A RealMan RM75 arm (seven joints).
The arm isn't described. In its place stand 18 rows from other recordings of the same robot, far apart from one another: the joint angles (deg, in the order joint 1, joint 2, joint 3, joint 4, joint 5, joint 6, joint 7), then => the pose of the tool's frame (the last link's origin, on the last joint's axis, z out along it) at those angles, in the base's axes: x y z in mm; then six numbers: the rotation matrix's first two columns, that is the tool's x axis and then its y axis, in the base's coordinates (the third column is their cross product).
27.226, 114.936, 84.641, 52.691, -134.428, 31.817, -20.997 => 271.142 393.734 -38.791 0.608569 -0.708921 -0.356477 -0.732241 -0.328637 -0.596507
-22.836, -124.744, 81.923, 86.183, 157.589, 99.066, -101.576 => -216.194 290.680 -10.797 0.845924 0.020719 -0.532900 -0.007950 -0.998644 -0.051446
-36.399, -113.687, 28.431, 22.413, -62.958, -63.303, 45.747 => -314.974 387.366 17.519 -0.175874 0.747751 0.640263 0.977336 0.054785 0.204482
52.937, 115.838, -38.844, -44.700, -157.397, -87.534, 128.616 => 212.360 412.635 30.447 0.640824 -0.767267 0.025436 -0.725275 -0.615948 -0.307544
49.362, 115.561, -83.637, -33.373, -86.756, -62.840, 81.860 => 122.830 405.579 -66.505 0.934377 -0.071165 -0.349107 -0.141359 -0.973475 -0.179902
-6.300, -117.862, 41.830, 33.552, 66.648, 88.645, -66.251 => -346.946 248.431 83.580 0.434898 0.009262 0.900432 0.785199 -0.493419 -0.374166
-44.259, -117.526, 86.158, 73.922, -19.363, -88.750, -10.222 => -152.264 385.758 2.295 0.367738 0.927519 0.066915 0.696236 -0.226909 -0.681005
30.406, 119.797, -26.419, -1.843, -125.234, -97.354, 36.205 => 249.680 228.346 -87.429 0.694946 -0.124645 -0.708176 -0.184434 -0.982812 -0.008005
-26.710, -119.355, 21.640, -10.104, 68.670, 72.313, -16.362 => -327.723 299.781 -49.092 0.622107 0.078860 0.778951 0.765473 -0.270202 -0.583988
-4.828, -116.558, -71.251, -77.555, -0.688, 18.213, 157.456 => -260.422 334.415 -22.051 0.653304 0.518468 0.551711 0.710595 -0.168459 -0.683137
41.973, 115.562, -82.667, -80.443, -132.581, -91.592, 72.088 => 99.919 357.507 0.534 0.643022 0.716961 0.269237 0.729168 -0.680640 0.071020
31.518, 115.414, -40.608, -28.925, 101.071, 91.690, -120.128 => 228.053 360.101 60.871 0.569602 0.130084 -0.811562 -0.389306 -0.826911 -0.405782
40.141, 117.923, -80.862, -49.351, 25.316, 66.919, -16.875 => 253.745 386.097 -35.204 0.458611 -0.886816 0.056857 -0.689200 -0.395346 -0.607211
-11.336, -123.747, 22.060, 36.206, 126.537, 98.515, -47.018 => -347.958 194.400 -16.680 0.838975 0.214514 0.500105 0.404840 -0.860163 -0.310202
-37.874, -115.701, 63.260, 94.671, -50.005, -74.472, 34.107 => -68.521 402.362 117.558 0.857756 0.288382 0.425547 0.497049 -0.676456 -0.543461
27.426, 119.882, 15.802, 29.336, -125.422, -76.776, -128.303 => 187.906 279.592 -104.147 0.051750 0.405423 0.912663 0.759833 0.577060 -0.299426
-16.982, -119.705, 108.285, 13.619, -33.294, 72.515, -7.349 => -348.763 301.218 20.588 0.680944 -0.167772 0.712859 0.727272 0.040653 -0.685145
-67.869, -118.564, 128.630, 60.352, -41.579, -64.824, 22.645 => -38.193 339.442 -148.730 0.843260 -0.050391 -0.535139 -0.202278 -0.952157 -0.229086
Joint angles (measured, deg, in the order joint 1, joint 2, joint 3, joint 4, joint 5, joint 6, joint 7), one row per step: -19.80 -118.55 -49.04 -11.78 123.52 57.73 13.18; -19.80 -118.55 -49.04 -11.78 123.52 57.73 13.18; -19.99 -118.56 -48.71 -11.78 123.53 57.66 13.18; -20.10 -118.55 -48.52 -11.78 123.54 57.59 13.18; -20.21 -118.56 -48.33 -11.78 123.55 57.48 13.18; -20.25 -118.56 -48.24 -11.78 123.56 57.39 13.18; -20.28 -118.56 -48.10 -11.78 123.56 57.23 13.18; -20.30 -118.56 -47.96 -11.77 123.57 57.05 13.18; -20.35 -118.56 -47.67 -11.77 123.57 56.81 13.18; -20.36 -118.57 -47.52 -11.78 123.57 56.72 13.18; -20.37 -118.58 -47.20 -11.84 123.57 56.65 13.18; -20.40 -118.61 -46.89 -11.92 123.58 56.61 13.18; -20.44 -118.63 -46.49 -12.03 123.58 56.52 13.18; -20.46 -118.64 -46.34 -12.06 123.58 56.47 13.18; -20.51 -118.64 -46.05 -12.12 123.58 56.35 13.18; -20.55 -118.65 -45.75 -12.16 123.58 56.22 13.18; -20.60 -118.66 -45.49 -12.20 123.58 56.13 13.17; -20.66 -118.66 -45.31 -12.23 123.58 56.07 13.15; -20.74 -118.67 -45.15 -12.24 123.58 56.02 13.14; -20.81 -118.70 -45.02 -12.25 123.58 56.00 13.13
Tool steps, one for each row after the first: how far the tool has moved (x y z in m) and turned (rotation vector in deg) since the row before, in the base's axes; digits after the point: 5 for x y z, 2 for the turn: 0.00000 0.00000 0.00000 0.00 0.00 0.00; 0.00135 0.00103 -0.00102 -0.33 0.09 -0.30; 0.00066 0.00060 -0.00052 -0.21 0.07 -0.15; 0.00067 0.00056 -0.00074 -0.24 0.05 -0.12; 0.00017 0.00018 -0.00038 -0.14 0.03 -0.02; 0.00003 0.00006 -0.00060 -0.22 0.04 0.02; -0.00009 -0.00004 -0.00063 -0.24 0.05 0.05; 0.00016 0.00006 -0.00110 -0.39 0.09 -0.01; 0.00015 -0.00006 -0.00061 -0.18 0.03 -0.02; 0.00061 -0.00006 -0.00108 -0.31 0.04 -0.15; 0.00095 0.00009 -0.00122 -0.29 0.01 -0.21; 0.00109 0.00014 -0.00148 -0.38 0.02 -0.23; 0.00036 0.00005 -0.00058 -0.16 0.01 -0.07; 0.00065 0.00019 -0.00101 -0.31 0.05 -0.14; 0.00054 0.00005 -0.00109 -0.33 0.06 -0.11; 0.00062 0.00015 -0.00093 -0.27 0.03 -0.13; 0.00055 0.00028 -0.00059 -0.18 0.01 -0.12; 0.00061 0.00037 -0.00057 -0.17 0.02 -0.12; 0.00066 0.00031 -0.00060 -0.13 0.00 -0.12
